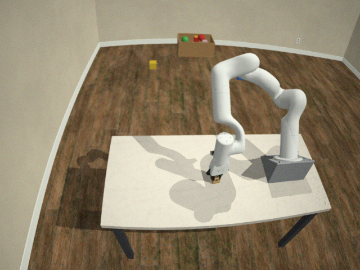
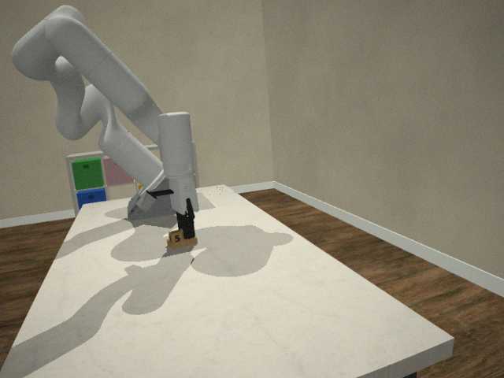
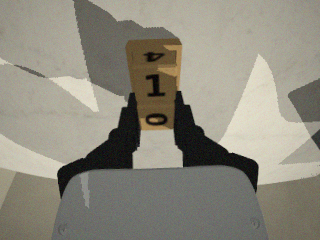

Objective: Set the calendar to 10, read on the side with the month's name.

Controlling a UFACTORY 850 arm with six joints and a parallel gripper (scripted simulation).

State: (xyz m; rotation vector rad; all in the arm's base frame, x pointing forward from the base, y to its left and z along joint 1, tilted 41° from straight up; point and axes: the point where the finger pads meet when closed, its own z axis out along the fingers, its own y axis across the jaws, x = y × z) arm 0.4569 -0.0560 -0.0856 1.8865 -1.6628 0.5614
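The cube is 10 mm below my hand. Round my hand: wooden tray (20 mm to the right, 30 mm below).
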